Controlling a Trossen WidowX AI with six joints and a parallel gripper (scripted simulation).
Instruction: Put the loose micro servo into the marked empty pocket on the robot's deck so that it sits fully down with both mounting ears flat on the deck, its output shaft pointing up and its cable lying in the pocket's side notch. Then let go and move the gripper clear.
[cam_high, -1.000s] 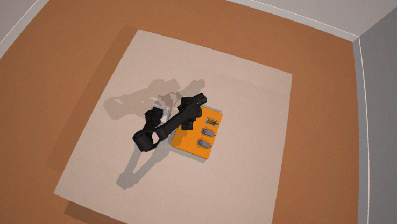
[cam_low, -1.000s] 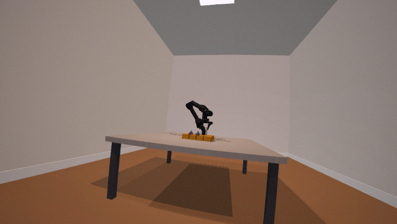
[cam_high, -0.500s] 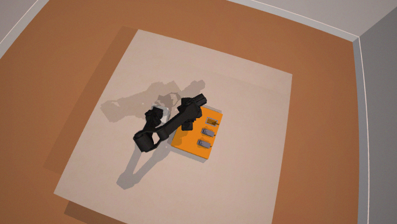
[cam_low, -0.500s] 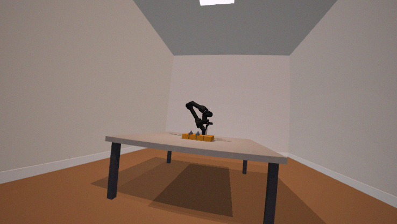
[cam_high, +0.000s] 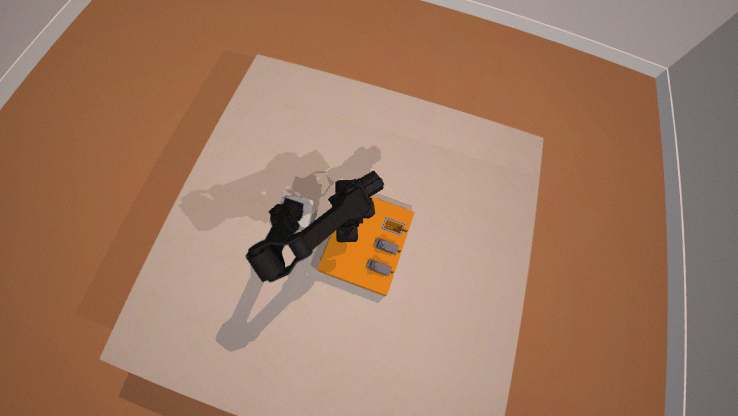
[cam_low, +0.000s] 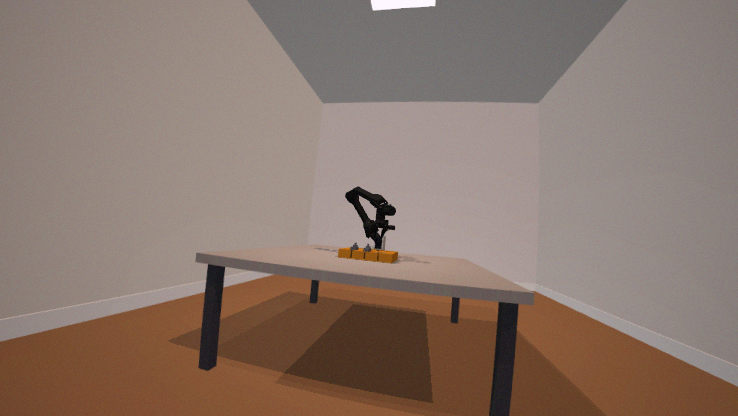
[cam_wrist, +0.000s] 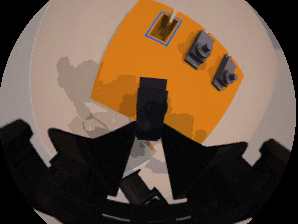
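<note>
The orange deck is 8 cm below my gripper tip, 4 cm ahead of it and 3 cm to the right of it.
</note>
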